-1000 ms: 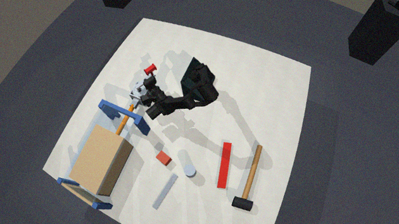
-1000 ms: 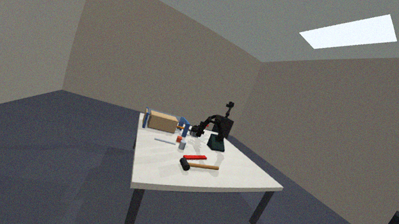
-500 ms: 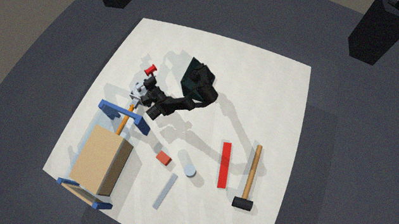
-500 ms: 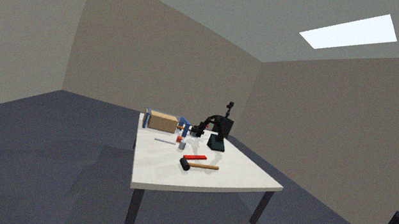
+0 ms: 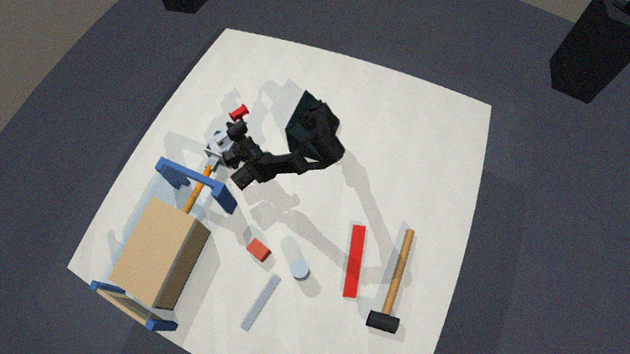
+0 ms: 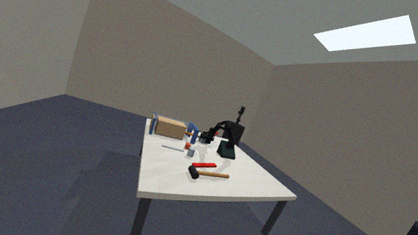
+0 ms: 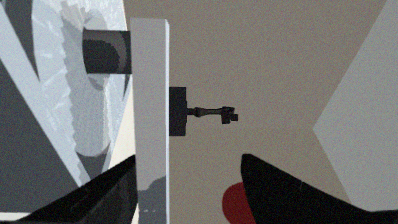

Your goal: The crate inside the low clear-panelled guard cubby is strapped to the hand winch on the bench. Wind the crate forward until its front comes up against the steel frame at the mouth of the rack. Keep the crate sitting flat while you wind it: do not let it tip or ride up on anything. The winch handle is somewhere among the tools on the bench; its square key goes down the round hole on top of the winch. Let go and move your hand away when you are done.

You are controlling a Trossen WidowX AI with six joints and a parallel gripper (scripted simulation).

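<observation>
My gripper tip is now 10 mm past the winch handle, 10 mm to the right of it and 10 mm above it. The rest, counted from my gripper tip: grey winch: 30 mm ahead, 30 mm to the right, 100 mm below; blue frame post: 210 mm ahead, 20 mm to the right, 20 mm below; red knob: 40 mm behind, 30 mm to the left, 20 mm above.
</observation>
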